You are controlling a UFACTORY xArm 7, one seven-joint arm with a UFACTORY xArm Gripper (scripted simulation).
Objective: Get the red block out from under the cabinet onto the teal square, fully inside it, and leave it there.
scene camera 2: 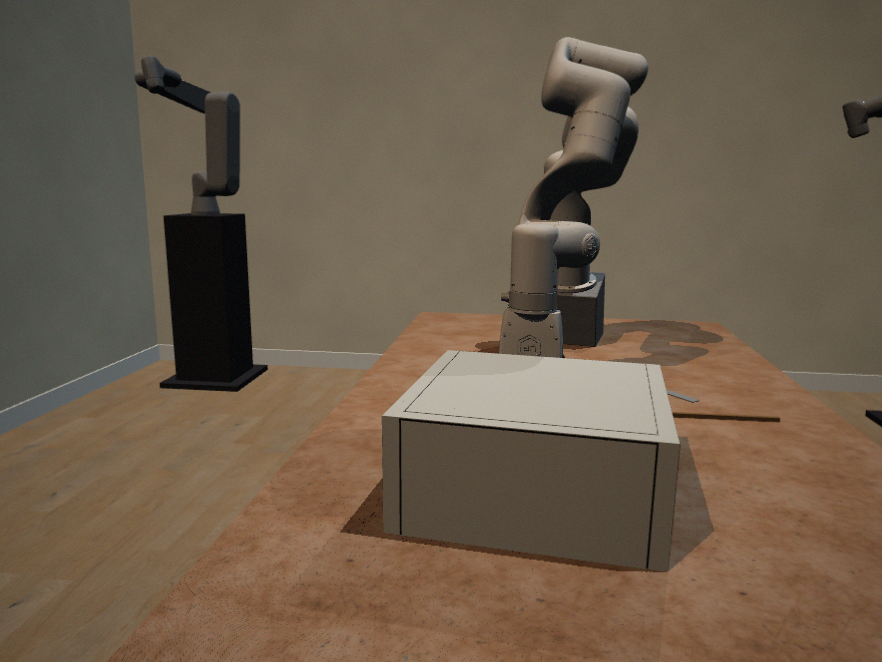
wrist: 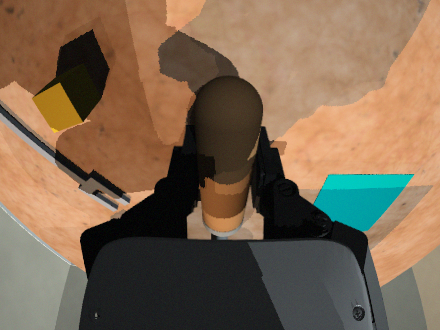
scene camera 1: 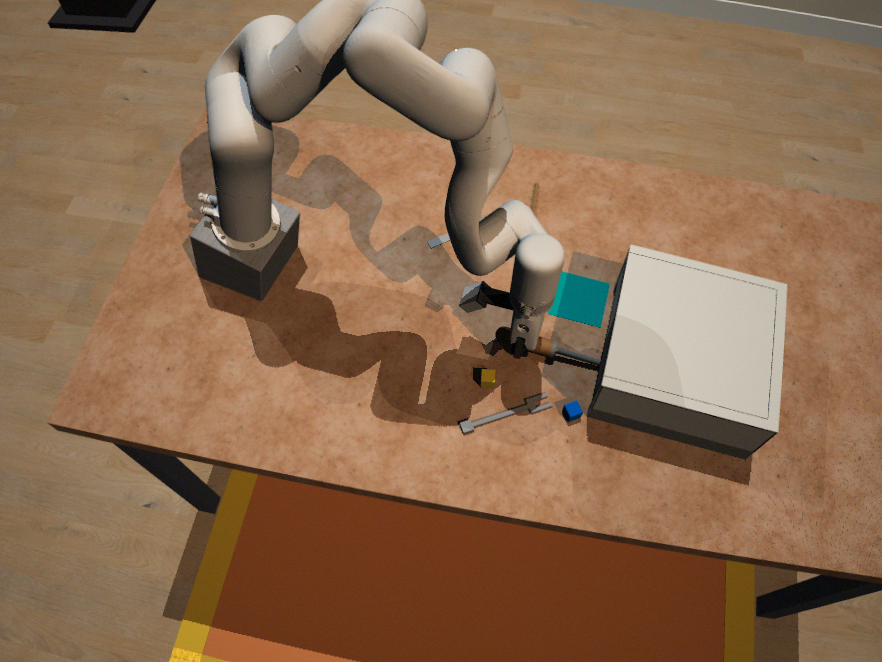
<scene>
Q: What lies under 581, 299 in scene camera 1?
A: A teal square.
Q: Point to a teal square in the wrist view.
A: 358, 200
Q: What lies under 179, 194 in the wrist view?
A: The gripper.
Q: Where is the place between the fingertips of the gripper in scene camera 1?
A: At 521, 344
</scene>
